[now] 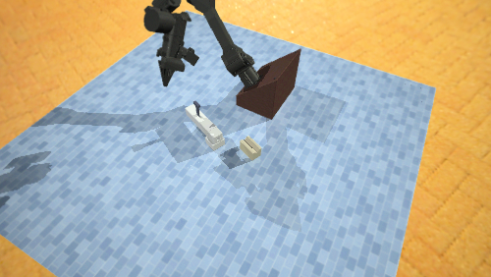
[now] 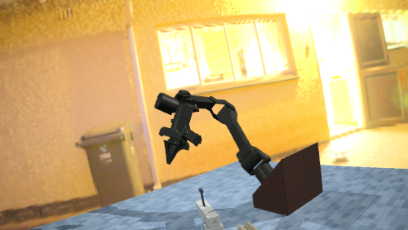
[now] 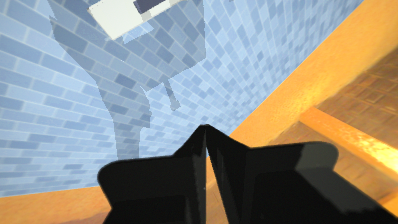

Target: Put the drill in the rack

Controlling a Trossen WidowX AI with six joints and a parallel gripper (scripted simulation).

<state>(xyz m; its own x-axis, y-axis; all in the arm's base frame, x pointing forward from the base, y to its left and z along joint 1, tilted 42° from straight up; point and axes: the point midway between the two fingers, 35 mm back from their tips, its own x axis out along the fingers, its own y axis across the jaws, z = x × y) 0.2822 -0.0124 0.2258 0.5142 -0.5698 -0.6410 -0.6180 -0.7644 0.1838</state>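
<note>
The key is 7 cm behind my gripper tip, 6 cm to the left of it and 13 cm below it. The rest, counted from my gripper tip: drill 5 cm behind, 11 cm to the left, 18 cm below; rack 6 cm behind, 27 cm to the left, 20 cm below.
</note>
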